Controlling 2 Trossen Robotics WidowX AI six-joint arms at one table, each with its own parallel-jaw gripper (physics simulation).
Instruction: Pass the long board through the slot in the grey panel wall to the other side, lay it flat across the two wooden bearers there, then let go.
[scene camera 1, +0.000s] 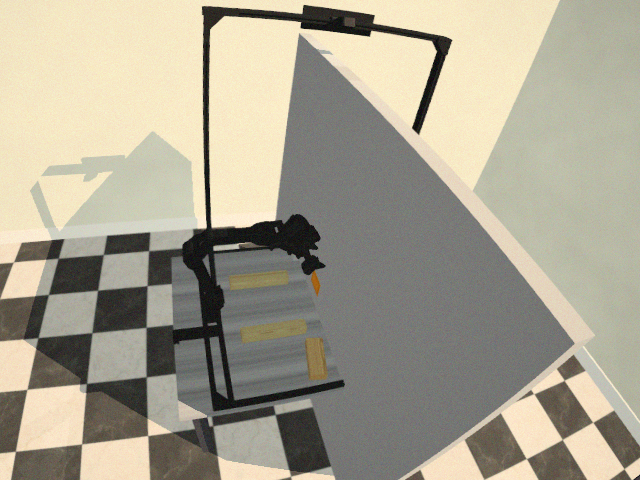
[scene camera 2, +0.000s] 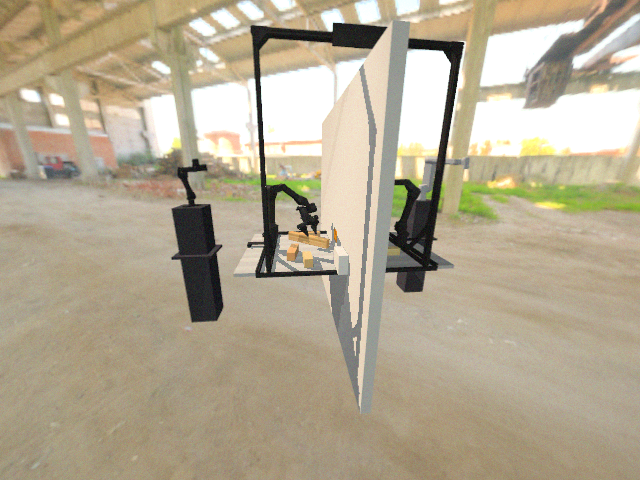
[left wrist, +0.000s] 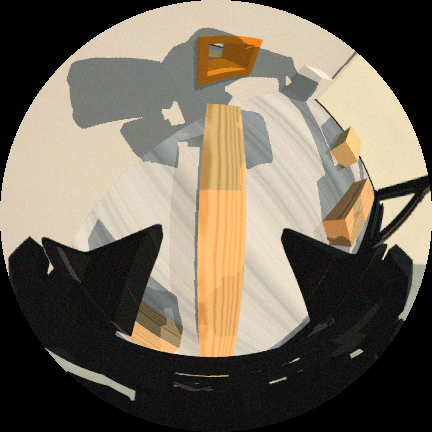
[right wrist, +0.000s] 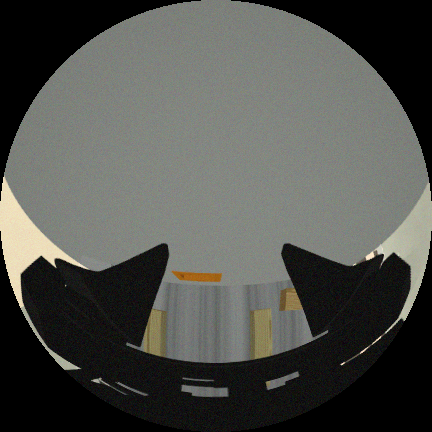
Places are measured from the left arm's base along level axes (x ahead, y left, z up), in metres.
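Pixels of known places: left gripper, fingertip midpoint: (scene camera 2: 312, 235) (left wrist: 224, 232); right gripper, fingertip midpoint: (scene camera 1: 321, 257) (right wrist: 227, 250); right arm's base, origin of the base link: (scene camera 1: 211, 316) (scene camera 2: 401, 243).
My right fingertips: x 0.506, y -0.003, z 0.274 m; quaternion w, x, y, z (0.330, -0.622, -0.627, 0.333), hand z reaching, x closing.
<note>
For each thing: its middle in the pictures, then the offset to it from my right fingertips. "spot": a spot on its surface instead.
- long board, body centre: (left wrist: 216, 272) (scene camera 2: 307, 239) dx -0.244, dy +0.116, dz -0.264 m
- orange-framed slot, surface spot: (left wrist: 202, 62) (scene camera 2: 334, 233) spot: dx -0.076, dy +0.000, dz -0.193 m
- wood block, body centre: (right wrist: 305, 298) (scene camera 1: 315, 358) dx +0.050, dy +0.256, dz -0.275 m
- white block, surface spot: (scene camera 2: 341, 260) spot: dx -0.109, dy -0.412, dz -0.219 m
- wood piece, body centre: (left wrist: 124, 310) dx -0.220, dy +0.252, dz -0.272 m
The long board (scene camera 2: 321, 241) (left wrist: 222, 225) lies on the table on the near side of the panel wall (scene camera 1: 413, 258) (scene camera 2: 348, 180) (left wrist: 40, 125) (right wrist: 215, 125). Its far end points at the orange-framed slot (scene camera 1: 315, 283) (scene camera 2: 334, 234) (left wrist: 202, 62) (right wrist: 197, 277) and sits below and short of it. My left gripper (scene camera 2: 310, 232) (left wrist: 224, 232) is open above the board, fingers apart on either side, holding nothing. My right gripper (scene camera 1: 320, 256) (right wrist: 227, 250) is open and empty on the other side, facing the panel near the slot. Two bearers (scene camera 1: 258, 280) (scene camera 1: 273, 330) (right wrist: 156, 332) (right wrist: 261, 332) lie parallel there.
Another wood block (scene camera 1: 316, 359) (right wrist: 289, 300) lies by the panel on the bearers' side. On the board's side are two short blocks (scene camera 2: 293, 252) (scene camera 2: 308, 259) (left wrist: 348, 212) (left wrist: 346, 147), a white block (scene camera 2: 341, 260) at the panel and another wood piece (left wrist: 157, 327).
</note>
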